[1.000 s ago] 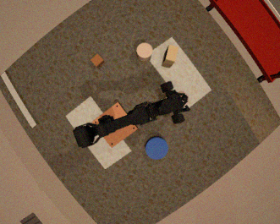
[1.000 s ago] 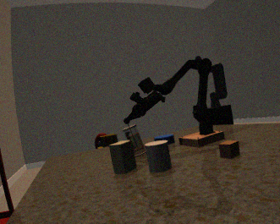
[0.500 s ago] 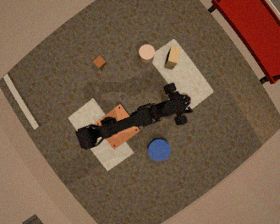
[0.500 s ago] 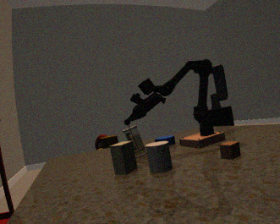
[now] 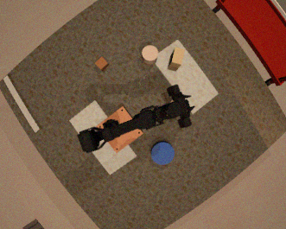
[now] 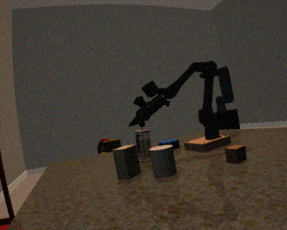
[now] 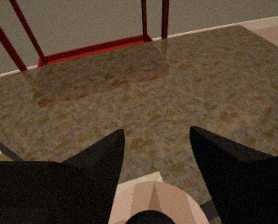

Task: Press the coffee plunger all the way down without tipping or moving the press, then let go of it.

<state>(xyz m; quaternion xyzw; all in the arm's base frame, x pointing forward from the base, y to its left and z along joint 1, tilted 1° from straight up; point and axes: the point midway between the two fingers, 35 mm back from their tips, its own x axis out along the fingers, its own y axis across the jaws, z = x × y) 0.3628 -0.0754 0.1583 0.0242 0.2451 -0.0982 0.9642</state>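
Now: gripper tip 90 mm above the coffee press and 50 mm past it. Also, from my gripper tip: small brown cube (400 mm to the left, 270 mm behind, 150 mm below).
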